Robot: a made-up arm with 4 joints. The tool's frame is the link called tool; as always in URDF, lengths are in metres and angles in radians. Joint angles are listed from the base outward. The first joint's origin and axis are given. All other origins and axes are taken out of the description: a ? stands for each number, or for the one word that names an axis. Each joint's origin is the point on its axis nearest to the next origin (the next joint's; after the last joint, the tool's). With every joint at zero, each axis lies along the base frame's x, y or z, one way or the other. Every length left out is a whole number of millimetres.
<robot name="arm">
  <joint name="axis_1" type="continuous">
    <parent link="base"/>
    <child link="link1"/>
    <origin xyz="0.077 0 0.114"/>
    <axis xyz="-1 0 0"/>
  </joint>
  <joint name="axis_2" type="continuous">
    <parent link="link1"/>
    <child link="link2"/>
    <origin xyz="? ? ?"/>
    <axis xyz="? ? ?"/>
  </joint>
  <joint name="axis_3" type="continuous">
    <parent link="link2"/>
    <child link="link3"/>
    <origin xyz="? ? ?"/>
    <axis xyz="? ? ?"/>
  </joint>
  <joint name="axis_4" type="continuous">
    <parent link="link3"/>
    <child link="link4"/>
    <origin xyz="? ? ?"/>
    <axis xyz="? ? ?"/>
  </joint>
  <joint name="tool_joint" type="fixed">
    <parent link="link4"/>
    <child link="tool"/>
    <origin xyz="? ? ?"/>
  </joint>
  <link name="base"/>
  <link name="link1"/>
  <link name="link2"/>
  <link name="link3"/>
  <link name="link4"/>
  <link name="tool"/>
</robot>
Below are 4 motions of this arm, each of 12 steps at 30 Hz.
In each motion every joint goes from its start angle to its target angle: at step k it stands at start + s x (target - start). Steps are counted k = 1, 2, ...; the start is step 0. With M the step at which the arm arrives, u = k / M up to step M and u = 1 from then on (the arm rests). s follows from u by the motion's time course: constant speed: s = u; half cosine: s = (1 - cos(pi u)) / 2; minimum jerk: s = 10 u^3 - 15 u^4 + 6 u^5.
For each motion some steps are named. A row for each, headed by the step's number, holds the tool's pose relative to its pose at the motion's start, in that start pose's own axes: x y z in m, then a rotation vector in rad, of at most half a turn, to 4 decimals.
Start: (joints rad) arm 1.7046 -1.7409 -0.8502 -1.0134
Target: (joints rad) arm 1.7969 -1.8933 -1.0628 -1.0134
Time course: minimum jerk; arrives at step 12
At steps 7, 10, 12:
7: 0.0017 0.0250 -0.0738 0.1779 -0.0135 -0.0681
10: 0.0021 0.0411 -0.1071 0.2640 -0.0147 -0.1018
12: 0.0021 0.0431 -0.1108 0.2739 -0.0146 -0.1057

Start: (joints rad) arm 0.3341 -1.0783 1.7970 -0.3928
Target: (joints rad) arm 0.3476 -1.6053 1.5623 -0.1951
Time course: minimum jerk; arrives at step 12
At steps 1, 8, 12:
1: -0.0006 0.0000 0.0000 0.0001 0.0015 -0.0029
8: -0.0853 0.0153 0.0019 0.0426 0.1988 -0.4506
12: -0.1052 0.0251 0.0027 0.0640 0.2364 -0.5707

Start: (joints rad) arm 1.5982 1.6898 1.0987 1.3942
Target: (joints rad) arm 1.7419 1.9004 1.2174 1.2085
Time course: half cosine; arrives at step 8
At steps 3, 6, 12:
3: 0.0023 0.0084 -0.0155 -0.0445 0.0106 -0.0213
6: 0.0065 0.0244 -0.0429 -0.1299 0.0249 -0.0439
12: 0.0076 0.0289 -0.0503 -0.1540 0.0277 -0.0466

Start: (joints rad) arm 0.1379 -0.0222 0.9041 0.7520
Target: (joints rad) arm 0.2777 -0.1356 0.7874 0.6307
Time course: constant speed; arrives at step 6
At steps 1, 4, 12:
1: -0.0062 -0.0108 -0.0001 0.0068 -0.0326 -0.0131
4: -0.0248 -0.0421 0.0007 0.0236 -0.1341 -0.0508
12: -0.0370 -0.0619 0.0024 0.0318 -0.2045 -0.0743

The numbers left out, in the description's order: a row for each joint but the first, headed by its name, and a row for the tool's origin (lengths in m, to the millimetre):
axis_2: xyz 0 -0.433 -0.079, axis 0 1 0
axis_3: xyz 0.138 0 -0.071, axis -1 0 0
axis_4: xyz 0 -0.265 -0.036, axis 0 1 0
tool: xyz -0.108 0 0.019

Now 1 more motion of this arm.
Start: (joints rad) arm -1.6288 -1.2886 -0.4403 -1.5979
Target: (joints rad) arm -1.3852 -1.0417 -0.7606 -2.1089
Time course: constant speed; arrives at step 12
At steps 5, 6, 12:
5: -0.0314 0.0193 -0.0435 0.0203 -0.0762 -0.1036
6: -0.0370 0.0235 -0.0509 0.0195 -0.0911 -0.1231
12: -0.0651 0.0500 -0.0871 -0.0170 -0.1788 -0.2244

